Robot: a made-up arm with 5 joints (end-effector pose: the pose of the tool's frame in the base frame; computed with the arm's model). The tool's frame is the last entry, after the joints. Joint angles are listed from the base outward.
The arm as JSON. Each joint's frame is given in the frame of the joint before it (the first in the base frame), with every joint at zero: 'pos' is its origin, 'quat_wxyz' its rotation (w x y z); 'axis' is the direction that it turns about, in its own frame. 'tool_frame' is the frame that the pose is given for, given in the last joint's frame.
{
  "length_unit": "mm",
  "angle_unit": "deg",
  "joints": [
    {
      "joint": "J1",
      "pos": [
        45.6,
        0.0,
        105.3
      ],
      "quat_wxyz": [
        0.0,
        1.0,
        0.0,
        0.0
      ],
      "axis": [
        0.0,
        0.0,
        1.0
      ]
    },
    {
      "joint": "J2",
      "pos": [
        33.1,
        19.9,
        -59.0
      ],
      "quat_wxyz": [
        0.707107,
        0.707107,
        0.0,
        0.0
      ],
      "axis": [
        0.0,
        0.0,
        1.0
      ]
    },
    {
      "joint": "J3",
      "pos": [
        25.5,
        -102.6,
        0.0
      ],
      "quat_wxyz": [
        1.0,
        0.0,
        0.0,
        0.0
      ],
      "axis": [
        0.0,
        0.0,
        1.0
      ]
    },
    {
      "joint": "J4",
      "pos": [
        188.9,
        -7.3,
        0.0
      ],
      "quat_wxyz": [
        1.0,
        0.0,
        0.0,
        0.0
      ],
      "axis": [
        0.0,
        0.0,
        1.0
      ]
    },
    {
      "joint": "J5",
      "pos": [
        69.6,
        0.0,
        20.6
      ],
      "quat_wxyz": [
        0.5,
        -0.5,
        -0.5,
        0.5
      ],
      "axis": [
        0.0,
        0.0,
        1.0
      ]
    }
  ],
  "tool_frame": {
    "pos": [
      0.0,
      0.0,
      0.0
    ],
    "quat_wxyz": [
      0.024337,
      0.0,
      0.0,
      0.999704
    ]
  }
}
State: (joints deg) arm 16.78 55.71 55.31 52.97 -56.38
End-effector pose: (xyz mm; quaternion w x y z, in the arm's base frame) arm 50.0 -0.6 2.9 0.6296 -0.2176 0.5610 -0.4914
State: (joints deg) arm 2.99 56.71 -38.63 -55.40 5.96
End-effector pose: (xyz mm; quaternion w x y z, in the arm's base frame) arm 415.2 -18.6 189.8 0.4437 -0.0482 -0.8949 0.0007
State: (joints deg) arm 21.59 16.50 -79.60 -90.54 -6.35
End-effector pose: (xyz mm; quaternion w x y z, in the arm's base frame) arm 141.9 -37.4 458.1 0.5084 0.0921 0.8447 -0.1397
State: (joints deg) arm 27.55 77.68 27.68 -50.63 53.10
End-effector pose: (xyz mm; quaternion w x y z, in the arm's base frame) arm 166.5 -62.3 -79.6 0.9343 -0.1904 -0.2357 0.1880
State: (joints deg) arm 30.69 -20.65 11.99 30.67 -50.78
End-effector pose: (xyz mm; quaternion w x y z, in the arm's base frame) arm 279.0 -137.7 278.9 0.6149 0.1109 -0.5480 -0.5562
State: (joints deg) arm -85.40 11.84 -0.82 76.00 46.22
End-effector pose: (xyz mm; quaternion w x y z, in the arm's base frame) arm 66.5 268.7 161.0 0.4317 0.0093 -0.0243 0.9016
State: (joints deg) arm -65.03 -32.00 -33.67 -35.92 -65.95
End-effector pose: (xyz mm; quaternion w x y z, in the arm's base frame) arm 69.3 52.5 508.1 0.1009 -0.9150 0.3906 -0.0033
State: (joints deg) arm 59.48 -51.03 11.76 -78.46 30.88
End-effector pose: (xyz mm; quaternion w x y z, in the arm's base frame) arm 86.1 -67.4 435.5 0.2307 0.6718 0.7009 -0.0648
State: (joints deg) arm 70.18 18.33 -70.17 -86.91 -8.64
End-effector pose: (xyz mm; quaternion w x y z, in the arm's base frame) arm 96.5 -139.2 452.6 0.3124 0.4468 0.7937 -0.2697
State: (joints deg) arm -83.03 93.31 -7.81 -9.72 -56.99
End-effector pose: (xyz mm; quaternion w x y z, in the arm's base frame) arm 65.9 172.1 -122.3 0.9720 0.1173 -0.0395 0.2000
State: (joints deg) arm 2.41 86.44 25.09 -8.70 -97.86
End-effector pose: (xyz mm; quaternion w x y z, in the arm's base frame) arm 104.7 -1.8 -101.0 0.6182 -0.0845 0.0731 -0.7780
